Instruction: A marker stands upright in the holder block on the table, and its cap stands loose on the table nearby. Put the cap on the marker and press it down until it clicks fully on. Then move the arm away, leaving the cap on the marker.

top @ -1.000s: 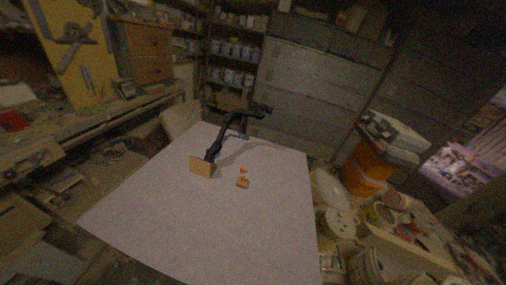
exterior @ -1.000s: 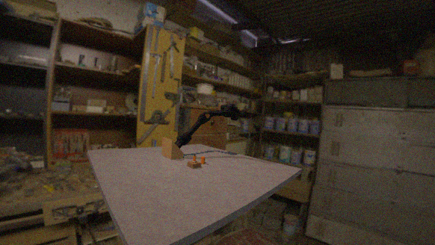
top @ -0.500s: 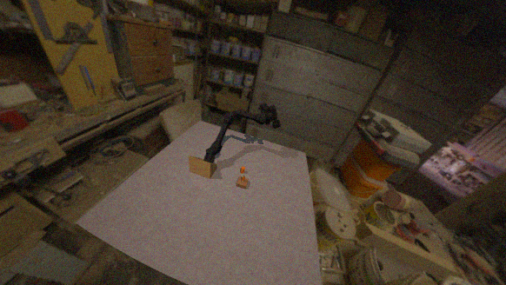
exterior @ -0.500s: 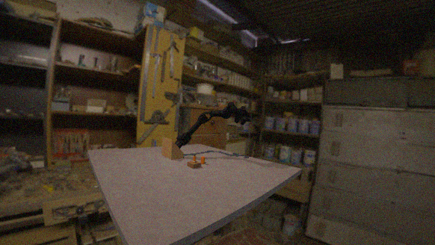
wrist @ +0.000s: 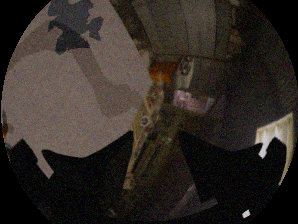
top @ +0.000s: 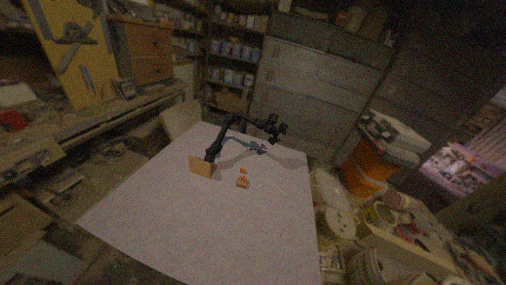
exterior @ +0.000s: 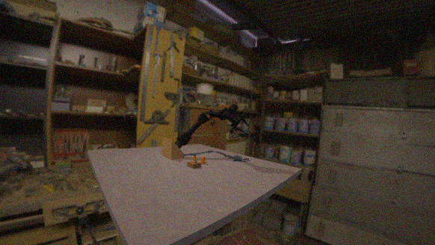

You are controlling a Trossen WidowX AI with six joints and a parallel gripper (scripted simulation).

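The orange cap is 260 mm below my gripper tip, 250 mm behind it and 190 mm to the right of it. From my gripper tip the other things lie so: holder block: 310 mm to the right, 270 mm below, 230 mm behind.
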